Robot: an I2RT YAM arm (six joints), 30 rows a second.
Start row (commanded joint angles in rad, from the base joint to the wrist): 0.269, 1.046, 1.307, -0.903, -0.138, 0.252
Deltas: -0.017, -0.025, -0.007, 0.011, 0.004, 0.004; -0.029, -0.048, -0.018, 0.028, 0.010, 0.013; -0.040, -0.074, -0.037, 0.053, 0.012, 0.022; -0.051, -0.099, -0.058, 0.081, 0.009, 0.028; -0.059, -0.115, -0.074, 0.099, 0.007, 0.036; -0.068, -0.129, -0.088, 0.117, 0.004, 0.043; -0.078, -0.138, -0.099, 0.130, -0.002, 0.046; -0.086, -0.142, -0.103, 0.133, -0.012, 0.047; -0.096, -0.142, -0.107, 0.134, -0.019, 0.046; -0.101, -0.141, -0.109, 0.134, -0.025, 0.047; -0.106, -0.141, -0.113, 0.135, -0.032, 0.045; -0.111, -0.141, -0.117, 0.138, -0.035, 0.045; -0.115, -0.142, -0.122, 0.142, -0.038, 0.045
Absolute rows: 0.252, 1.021, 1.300, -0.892, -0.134, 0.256; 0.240, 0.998, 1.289, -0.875, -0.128, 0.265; 0.229, 0.972, 1.270, -0.850, -0.126, 0.274; 0.218, 0.947, 1.249, -0.822, -0.129, 0.280; 0.210, 0.931, 1.233, -0.804, -0.131, 0.288; 0.201, 0.917, 1.219, -0.786, -0.134, 0.295; 0.191, 0.908, 1.208, -0.773, -0.140, 0.298; 0.183, 0.904, 1.204, -0.770, -0.150, 0.299; 0.173, 0.904, 1.200, -0.769, -0.157, 0.298; 0.168, 0.905, 1.198, -0.769, -0.163, 0.299; 0.163, 0.905, 1.194, -0.768, -0.170, 0.297; 0.158, 0.905, 1.190, -0.765, -0.173, 0.297; 0.154, 0.904, 1.185, -0.761, -0.176, 0.297
